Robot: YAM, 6 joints.
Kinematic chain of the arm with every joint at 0, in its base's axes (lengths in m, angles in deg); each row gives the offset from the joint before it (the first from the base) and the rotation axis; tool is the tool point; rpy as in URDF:
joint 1: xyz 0 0 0.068 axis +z
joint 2: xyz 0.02 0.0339 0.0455 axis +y
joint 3: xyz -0.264 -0.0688 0 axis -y
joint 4: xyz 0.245 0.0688 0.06 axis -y
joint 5: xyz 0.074 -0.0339 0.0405 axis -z
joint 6: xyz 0.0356 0 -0.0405 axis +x
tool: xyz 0 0 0 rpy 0 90 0
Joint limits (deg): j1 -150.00..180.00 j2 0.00..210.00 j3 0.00..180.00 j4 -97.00..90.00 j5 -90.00..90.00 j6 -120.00..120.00
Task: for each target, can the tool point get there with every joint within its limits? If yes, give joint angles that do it. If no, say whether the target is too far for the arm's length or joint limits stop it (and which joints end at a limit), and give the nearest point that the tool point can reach.
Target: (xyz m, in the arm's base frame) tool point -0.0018 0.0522 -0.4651
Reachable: no: joint limits stop it (at a limit: joint 2) | nearest point -0.0035 0.1029 -0.3497 | short by 0.126 m
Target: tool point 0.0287 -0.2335 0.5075
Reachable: yes | joints -85.64 72.91 68.99 69.85 -17.72 30.57
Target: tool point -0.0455 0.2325 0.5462
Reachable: yes | joints 100.86 85.84 129.60 -67.06 -1.48 -5.03
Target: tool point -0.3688 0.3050 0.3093
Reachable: yes | joints 144.20 116.44 96.91 9.81 62.72 -56.10
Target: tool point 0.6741 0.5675 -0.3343
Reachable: no: too far | nearest point 0.4401 0.3705 -0.1752 | short by 0.345 m
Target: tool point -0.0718 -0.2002 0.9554
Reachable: no: too far | nearest point -0.0539 -0.1503 0.7236 | short by 0.238 m
